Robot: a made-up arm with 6 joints.
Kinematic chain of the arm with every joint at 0, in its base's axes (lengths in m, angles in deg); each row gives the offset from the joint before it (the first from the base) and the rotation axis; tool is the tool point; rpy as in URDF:
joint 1: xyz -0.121 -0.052 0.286 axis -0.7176 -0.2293 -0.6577
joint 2: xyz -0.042 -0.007 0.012 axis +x
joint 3: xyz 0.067 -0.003 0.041 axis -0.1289 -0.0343 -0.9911
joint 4: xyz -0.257 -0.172 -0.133 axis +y
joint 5: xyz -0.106 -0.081 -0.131 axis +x
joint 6: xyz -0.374 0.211 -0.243 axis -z
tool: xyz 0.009 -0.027 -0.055 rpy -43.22 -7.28 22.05
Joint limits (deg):
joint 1: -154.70..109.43
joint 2: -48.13..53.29
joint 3: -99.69..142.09
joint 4: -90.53..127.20
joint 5: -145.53..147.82
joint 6: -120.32..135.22
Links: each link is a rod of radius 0.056 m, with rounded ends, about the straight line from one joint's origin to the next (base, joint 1, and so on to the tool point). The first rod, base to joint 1, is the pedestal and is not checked.
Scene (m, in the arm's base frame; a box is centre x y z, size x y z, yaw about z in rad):
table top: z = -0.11
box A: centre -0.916 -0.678 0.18 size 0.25 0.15 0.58 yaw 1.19
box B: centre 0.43 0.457 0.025 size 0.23 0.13 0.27 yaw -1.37
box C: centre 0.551 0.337 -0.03 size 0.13 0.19 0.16 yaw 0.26
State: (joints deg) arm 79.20 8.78 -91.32 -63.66 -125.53 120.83
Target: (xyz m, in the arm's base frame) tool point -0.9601 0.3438 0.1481
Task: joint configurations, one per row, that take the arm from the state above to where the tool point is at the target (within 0.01 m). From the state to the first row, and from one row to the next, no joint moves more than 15 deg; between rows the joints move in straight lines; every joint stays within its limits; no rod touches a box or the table.
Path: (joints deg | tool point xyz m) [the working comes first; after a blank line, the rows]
Joints at the target: 109.43 8.67 -12.01 20.00 -145.53 97.88
Straight joint move there: touches box A.

1: 84.37 7.82 -83.00 -53.16 -129.26 111.87 | -0.3180 -0.9780 0.4691
2: 89.55 6.87 -74.68 -42.66 -133.00 102.90 | -0.5727 -0.8642 0.5929
3: 94.72 5.91 -66.36 -32.17 -136.73 93.94 | -0.7911 -0.6676 0.6633
4: 98.40 6.60 -52.77 -19.13 -138.93 94.93 | -0.9828 -0.4078 0.6108
5: 102.08 7.29 -39.19 -6.09 -141.13 95.91 | -1.0770 -0.1276 0.4867
6: 105.75 7.98 -25.60 6.96 -143.33 96.90 | -1.0654 0.1331 0.3208
7: 109.43 8.67 -12.01 20.00 -145.53 97.88 | -0.9601 0.3438 0.1481

